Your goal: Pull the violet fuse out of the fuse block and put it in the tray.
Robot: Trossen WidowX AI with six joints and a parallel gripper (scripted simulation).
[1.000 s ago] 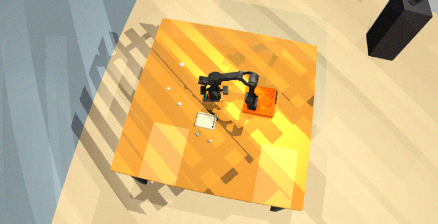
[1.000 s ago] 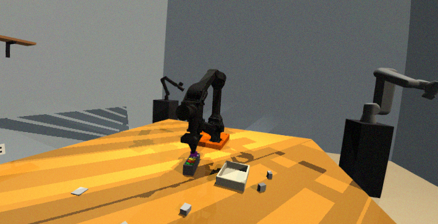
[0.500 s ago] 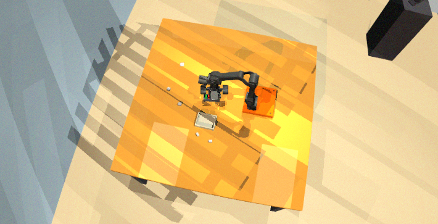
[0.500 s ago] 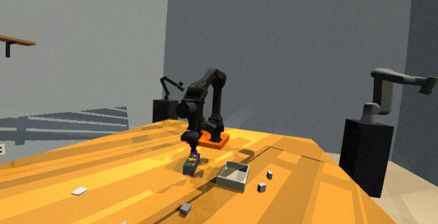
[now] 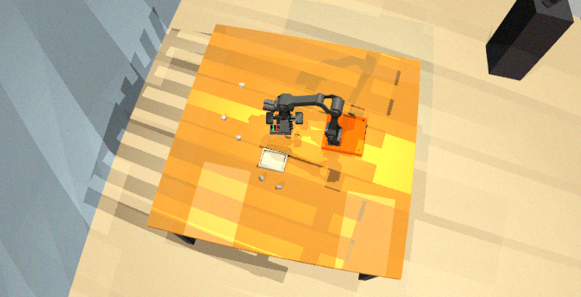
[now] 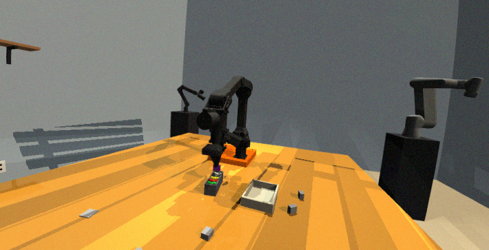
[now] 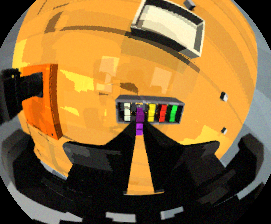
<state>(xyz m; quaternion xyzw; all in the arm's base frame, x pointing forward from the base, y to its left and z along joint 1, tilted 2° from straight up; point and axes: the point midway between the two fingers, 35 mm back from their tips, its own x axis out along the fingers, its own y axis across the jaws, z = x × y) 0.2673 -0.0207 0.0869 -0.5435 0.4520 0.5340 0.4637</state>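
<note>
Now: the tray 3 cm ahead of my gripper tip, 18 cm to the left of it and 7 cm below it. The rest, counted from my gripper tip: violet fuse: 1 cm below; then flat grey piece: 29 cm ahead, 24 cm to the right, 7 cm below.
</note>
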